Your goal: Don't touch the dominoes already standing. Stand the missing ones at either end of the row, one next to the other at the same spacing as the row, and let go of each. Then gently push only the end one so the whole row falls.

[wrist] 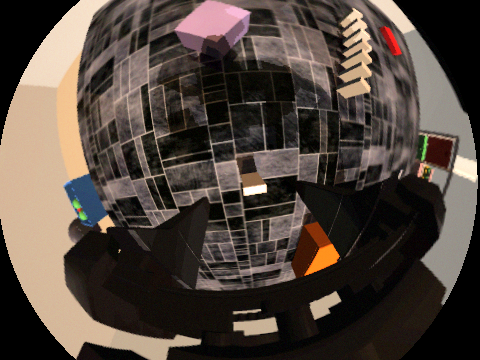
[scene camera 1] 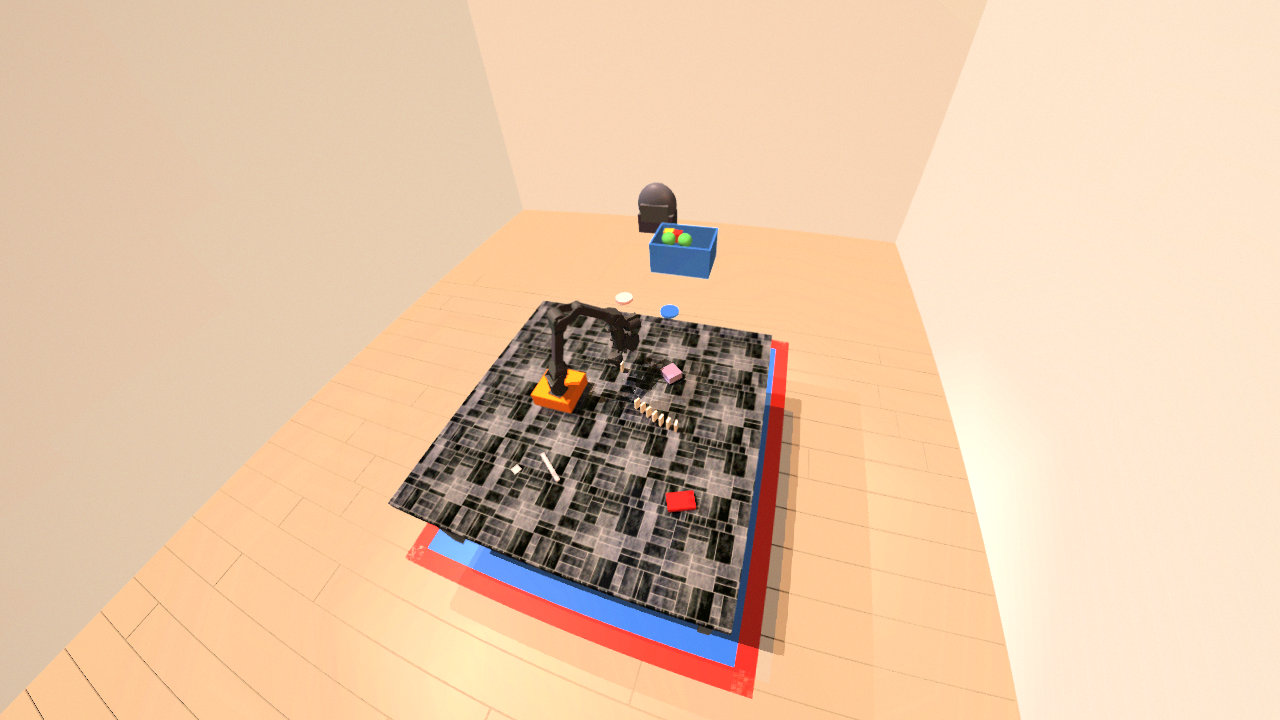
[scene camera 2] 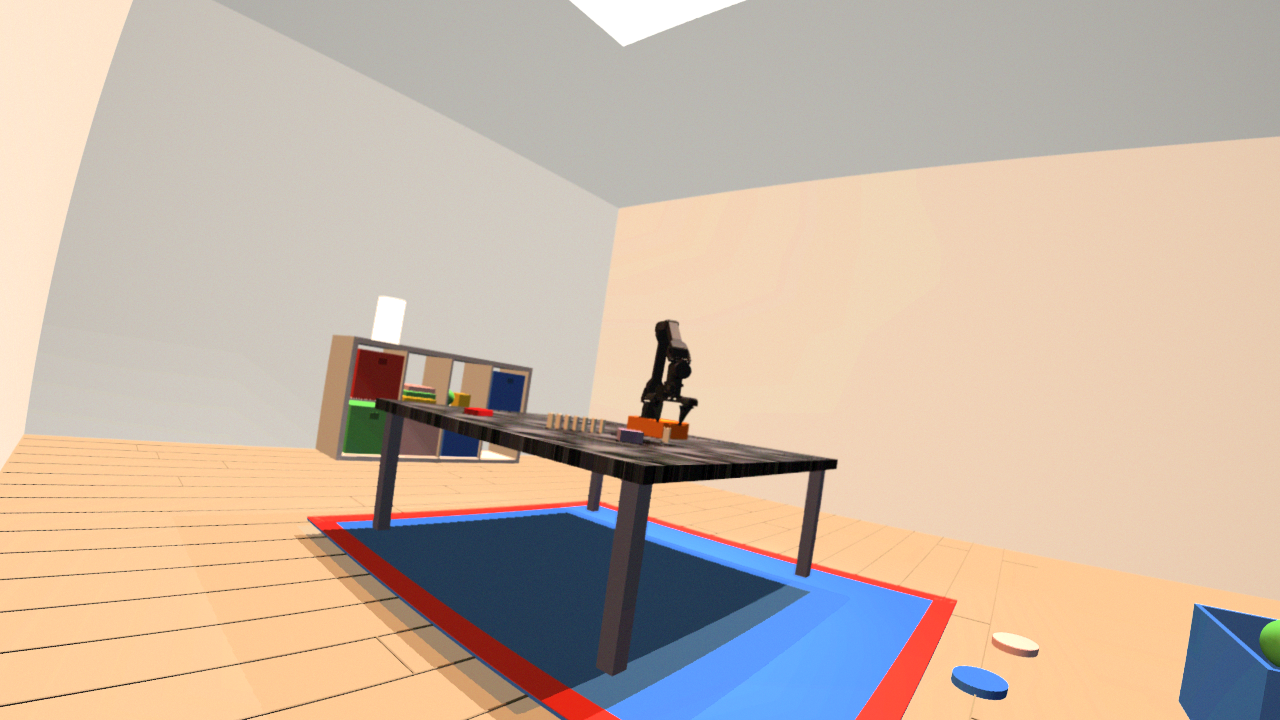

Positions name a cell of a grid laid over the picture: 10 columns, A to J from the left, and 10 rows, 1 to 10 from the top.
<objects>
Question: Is the gripper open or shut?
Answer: Open.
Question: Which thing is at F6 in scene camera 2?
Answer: The gripper.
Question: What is the gripper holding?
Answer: Nothing.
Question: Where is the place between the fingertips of the gripper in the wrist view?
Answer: F6
</objects>
